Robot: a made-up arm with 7 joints. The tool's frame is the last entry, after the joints.
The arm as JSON. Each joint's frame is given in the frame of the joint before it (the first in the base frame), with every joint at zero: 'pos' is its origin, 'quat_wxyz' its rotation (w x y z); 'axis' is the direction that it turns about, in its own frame. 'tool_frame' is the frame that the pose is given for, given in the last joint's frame.
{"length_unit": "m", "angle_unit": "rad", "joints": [
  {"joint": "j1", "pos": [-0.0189, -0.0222, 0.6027], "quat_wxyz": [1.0, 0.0, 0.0, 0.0], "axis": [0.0, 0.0, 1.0]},
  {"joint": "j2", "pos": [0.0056, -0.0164, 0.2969], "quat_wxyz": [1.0, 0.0, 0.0, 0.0], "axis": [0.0, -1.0, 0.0]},
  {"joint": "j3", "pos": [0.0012, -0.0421, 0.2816], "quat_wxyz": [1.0, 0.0, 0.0, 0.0], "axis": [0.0, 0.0, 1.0]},
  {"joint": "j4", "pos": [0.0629, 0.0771, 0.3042], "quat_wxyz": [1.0, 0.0, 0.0, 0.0], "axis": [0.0, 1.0, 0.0]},
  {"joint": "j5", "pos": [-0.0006, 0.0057, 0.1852], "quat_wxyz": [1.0, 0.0, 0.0, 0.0], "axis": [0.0, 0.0, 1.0]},
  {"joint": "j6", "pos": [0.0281, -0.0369, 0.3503], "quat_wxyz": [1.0, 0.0, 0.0, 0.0], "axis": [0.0, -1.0, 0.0]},
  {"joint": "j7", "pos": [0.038, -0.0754, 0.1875], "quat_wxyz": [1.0, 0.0, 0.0, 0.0], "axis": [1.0, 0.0, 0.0]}
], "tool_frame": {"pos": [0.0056, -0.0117, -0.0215], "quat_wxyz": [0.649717, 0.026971, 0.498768, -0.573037]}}
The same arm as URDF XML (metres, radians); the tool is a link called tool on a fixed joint. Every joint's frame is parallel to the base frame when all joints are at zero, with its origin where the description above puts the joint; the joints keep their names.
<robot name="arm">
  <joint name="j1" type="continuous">
    <parent link="base_link"/>
    <child link="link1"/>
    <origin xyz="-0.0189 -0.0222 0.6027" rpy="0.0000 0.0000 0.0000"/>
    <axis xyz="0 0 1"/>
  </joint>
  <joint name="j2" type="continuous">
    <parent link="link1"/>
    <child link="link2"/>
    <origin xyz="0.0056 -0.0164 0.2969" rpy="0.0000 0.0000 0.0000"/>
    <axis xyz="0 -1 0"/>
  </joint>
  <joint name="j3" type="continuous">
    <parent link="link2"/>
    <child link="link3"/>
    <origin xyz="0.0012 -0.0421 0.2816" rpy="0.0000 0.0000 0.0000"/>
    <axis xyz="0 0 1"/>
  </joint>
  <joint name="j4" type="continuous">
    <parent link="link3"/>
    <child link="link4"/>
    <origin xyz="0.0629 0.0771 0.3042" rpy="0.0000 0.0000 0.0000"/>
    <axis xyz="0 1 0"/>
  </joint>
  <joint name="j5" type="continuous">
    <parent link="link4"/>
    <child link="link5"/>
    <origin xyz="-0.0006 0.0057 0.1852" rpy="0.0000 0.0000 0.0000"/>
    <axis xyz="0 0 1"/>
  </joint>
  <joint name="j6" type="continuous">
    <parent link="link5"/>
    <child link="link6"/>
    <origin xyz="0.0281 -0.0369 0.3503" rpy="0.0000 0.0000 0.0000"/>
    <axis xyz="0 -1 0"/>
  </joint>
  <joint name="j7" type="continuous">
    <parent link="link6"/>
    <child link="link7"/>
    <origin xyz="0.0380 -0.0754 0.1875" rpy="0.0000 0.0000 0.0000"/>
    <axis xyz="1 0 0"/>
  </joint>
  <joint name="tool_joint" type="fixed">
    <parent link="link7"/>
    <child link="tool"/>
    <origin xyz="0.0056 -0.0117 -0.0215" rpy="-0.8197 0.7464 -1.7825"/>
  </joint>
  <link name="base_link"/>
  <link name="link1"/>
  <link name="link2"/>
  <link name="link3"/>
  <link name="link4"/>
  <link name="link5"/>
  <link name="link6"/>
  <link name="link7"/>
  <link name="tool"/>
</robot>

